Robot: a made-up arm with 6 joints. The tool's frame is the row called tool.
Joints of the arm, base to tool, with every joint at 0 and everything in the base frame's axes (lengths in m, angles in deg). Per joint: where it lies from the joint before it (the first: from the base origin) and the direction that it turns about. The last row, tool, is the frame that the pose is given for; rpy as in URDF.
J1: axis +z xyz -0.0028 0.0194 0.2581
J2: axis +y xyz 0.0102 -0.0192 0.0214
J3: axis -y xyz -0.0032 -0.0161 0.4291
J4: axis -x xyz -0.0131 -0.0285 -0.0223
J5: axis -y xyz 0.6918 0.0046 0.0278
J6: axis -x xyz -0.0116 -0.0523 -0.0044
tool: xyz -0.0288 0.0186 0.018 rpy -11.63 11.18 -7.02
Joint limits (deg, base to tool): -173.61..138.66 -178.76..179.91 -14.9..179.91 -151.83..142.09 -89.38..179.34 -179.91..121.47
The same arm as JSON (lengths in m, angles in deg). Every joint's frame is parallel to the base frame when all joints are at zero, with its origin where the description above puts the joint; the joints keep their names.
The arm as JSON. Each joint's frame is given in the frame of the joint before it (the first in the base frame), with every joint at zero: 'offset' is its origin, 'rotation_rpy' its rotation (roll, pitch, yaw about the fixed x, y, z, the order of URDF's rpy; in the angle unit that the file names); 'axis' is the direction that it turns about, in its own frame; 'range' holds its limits. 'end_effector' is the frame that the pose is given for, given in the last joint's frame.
{
  "length_unit": "m",
  "angle_unit": "deg",
  "chain": [
    {
      "id": "J1",
      "offset": [
        -0.0028,
        0.0194,
        0.2581
      ],
      "rotation_rpy": [
        0.0,
        0.0,
        0.0
      ],
      "axis": [
        0.0,
        0.0,
        1.0
      ],
      "range": [
        -173.61,
        138.66
      ]
    },
    {
      "id": "J2",
      "offset": [
        0.0102,
        -0.0192,
        0.0214
      ],
      "rotation_rpy": [
        0.0,
        0.0,
        0.0
      ],
      "axis": [
        0.0,
        1.0,
        0.0
      ],
      "range": [
        -178.76,
        179.91
      ]
    },
    {
      "id": "J3",
      "offset": [
        -0.0032,
        -0.0161,
        0.4291
      ],
      "rotation_rpy": [
        0.0,
        0.0,
        0.0
      ],
      "axis": [
        0.0,
        -1.0,
        0.0
      ],
      "range": [
        -14.9,
        179.91
      ]
    },
    {
      "id": "J4",
      "offset": [
        -0.0131,
        -0.0285,
        -0.0223
      ],
      "rotation_rpy": [
        0.0,
        0.0,
        0.0
      ],
      "axis": [
        -1.0,
        0.0,
        0.0
      ],
      "range": [
        -151.83,
        142.09
      ]
    },
    {
      "id": "J5",
      "offset": [
        0.6918,
        0.0046,
        0.0278
      ],
      "rotation_rpy": [
        0.0,
        0.0,
        0.0
      ],
      "axis": [
        0.0,
        -1.0,
        0.0
      ],
      "range": [
        -89.38,
        179.34
      ]
    },
    {
      "id": "J6",
      "offset": [
        -0.0116,
        -0.0523,
        -0.0044
      ],
      "rotation_rpy": [
        0.0,
        0.0,
        0.0
      ],
      "axis": [
        -1.0,
        0.0,
        0.0
      ],
      "range": [
        -179.91,
        121.47
      ]
    }
  ],
  "end_effector": {
    "offset": [
      -0.0288,
      0.0186,
      0.018
    ],
    "rotation_rpy": [
      -11.63,
      11.18,
      -7.02
    ]
  }
}

